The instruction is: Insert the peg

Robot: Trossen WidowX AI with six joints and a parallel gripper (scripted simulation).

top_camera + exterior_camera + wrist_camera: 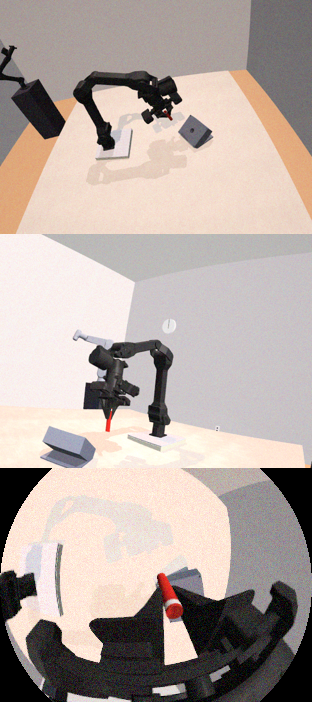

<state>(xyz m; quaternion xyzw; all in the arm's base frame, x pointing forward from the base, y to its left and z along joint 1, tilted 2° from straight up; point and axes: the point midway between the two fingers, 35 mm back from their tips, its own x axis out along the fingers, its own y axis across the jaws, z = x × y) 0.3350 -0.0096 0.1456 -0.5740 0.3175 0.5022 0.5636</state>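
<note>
Now: gripper tip 11 cm short of the grey sloped panel, 5 cm to the left of it and 10 cm above it. Also, from my gripper tip: red peg 1 cm behind, 2 cm above.
</note>
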